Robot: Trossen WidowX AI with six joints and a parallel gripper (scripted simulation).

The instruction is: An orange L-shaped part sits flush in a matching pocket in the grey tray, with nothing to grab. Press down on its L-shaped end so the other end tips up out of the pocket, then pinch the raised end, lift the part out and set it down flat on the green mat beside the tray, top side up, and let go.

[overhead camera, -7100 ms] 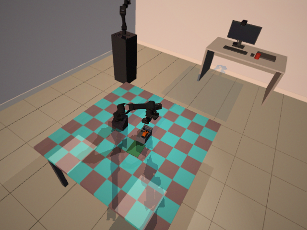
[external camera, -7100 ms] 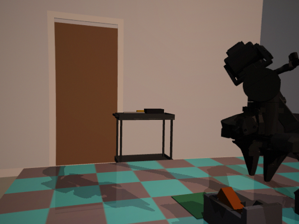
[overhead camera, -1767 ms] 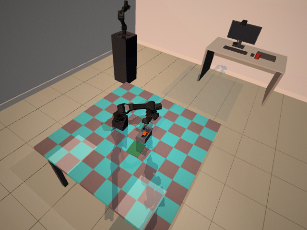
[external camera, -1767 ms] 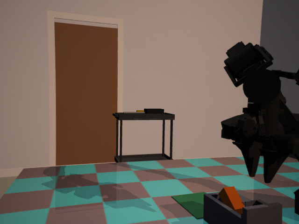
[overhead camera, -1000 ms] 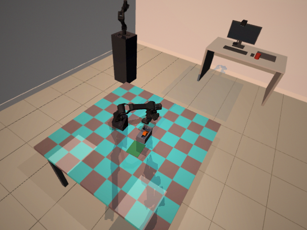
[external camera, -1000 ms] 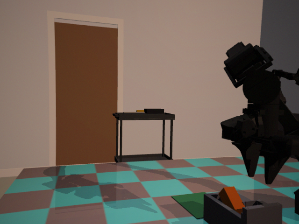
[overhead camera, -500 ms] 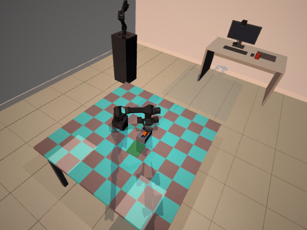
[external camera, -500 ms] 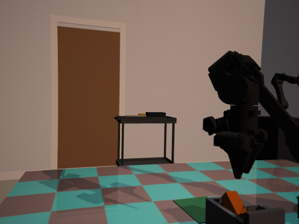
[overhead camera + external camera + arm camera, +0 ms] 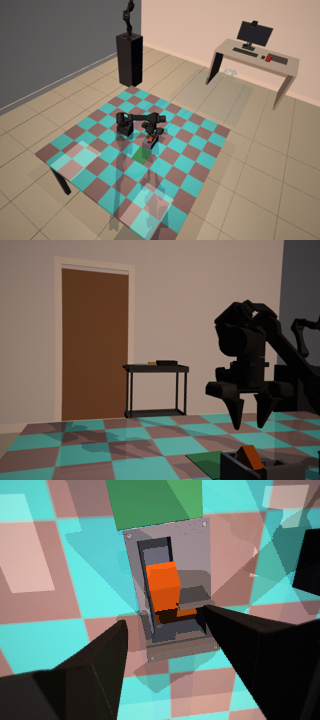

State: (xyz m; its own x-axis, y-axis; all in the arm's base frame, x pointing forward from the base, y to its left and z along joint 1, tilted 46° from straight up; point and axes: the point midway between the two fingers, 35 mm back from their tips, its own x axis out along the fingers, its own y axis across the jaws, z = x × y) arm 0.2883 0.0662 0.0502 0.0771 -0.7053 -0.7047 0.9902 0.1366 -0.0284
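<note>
My gripper tip is now 2 cm past the orange L-shaped part, 3 cm to the right of it and 10 cm above it. Also, from my gripper tip: green mat 15 cm to the right, 15 cm below.
</note>
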